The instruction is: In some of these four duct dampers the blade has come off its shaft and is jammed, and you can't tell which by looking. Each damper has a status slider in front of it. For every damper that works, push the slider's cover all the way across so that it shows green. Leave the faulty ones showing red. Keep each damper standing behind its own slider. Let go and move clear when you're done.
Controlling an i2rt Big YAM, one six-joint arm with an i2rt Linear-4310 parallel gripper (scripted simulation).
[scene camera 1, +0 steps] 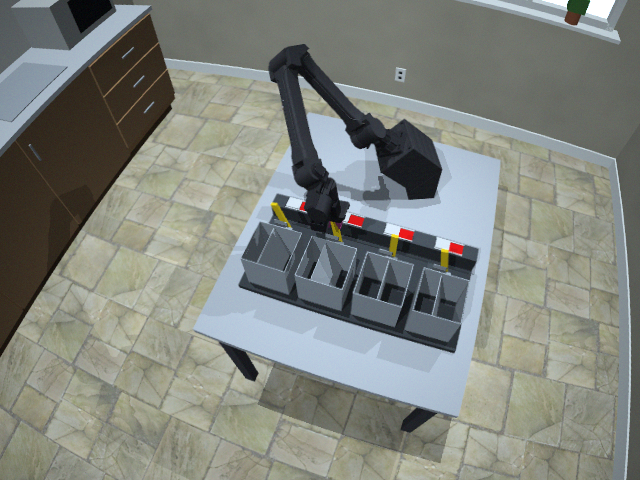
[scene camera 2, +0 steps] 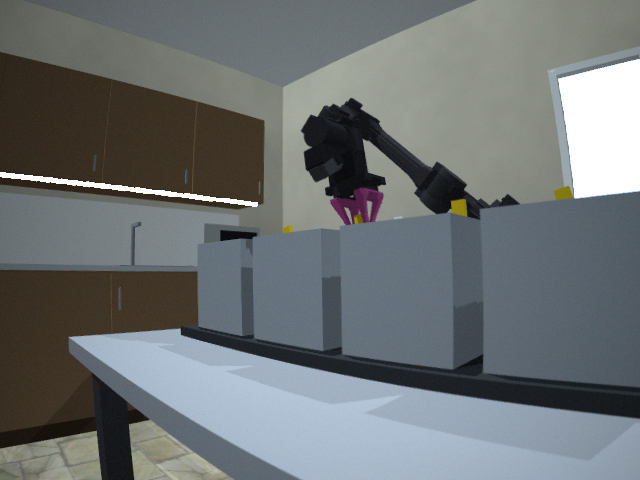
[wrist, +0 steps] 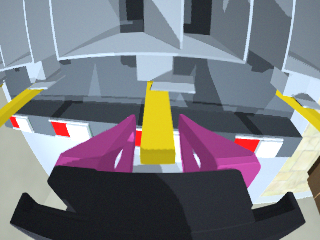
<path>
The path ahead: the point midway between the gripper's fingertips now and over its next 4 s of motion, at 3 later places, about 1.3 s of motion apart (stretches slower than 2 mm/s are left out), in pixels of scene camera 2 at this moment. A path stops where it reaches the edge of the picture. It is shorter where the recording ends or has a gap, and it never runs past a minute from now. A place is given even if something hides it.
My gripper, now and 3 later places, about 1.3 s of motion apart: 362,234; 357,199; 318,173; 418,148
</path>
